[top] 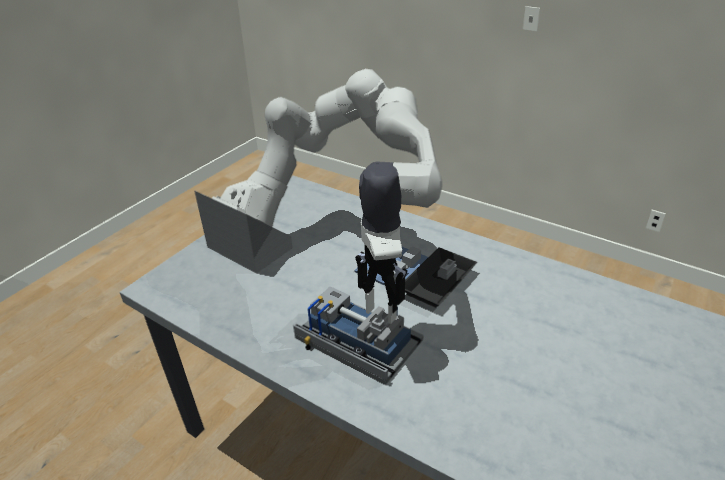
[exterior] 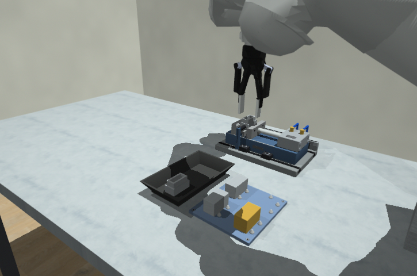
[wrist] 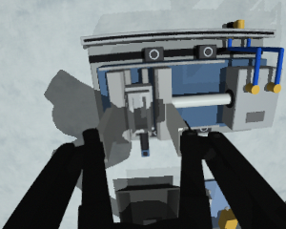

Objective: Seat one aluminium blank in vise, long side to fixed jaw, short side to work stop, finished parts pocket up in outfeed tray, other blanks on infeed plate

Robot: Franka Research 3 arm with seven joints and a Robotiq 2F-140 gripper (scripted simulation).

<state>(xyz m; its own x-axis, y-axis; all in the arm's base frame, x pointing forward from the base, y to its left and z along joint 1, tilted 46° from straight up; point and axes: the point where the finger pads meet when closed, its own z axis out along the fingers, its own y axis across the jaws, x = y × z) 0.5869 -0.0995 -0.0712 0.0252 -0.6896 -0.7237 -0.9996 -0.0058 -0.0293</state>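
Right now the fixed jaw is 30 mm ahead of my hand and 80 mm below it. From my hand the other things lie so: brass blank 220 mm behind, 360 mm to the left, 130 mm below.
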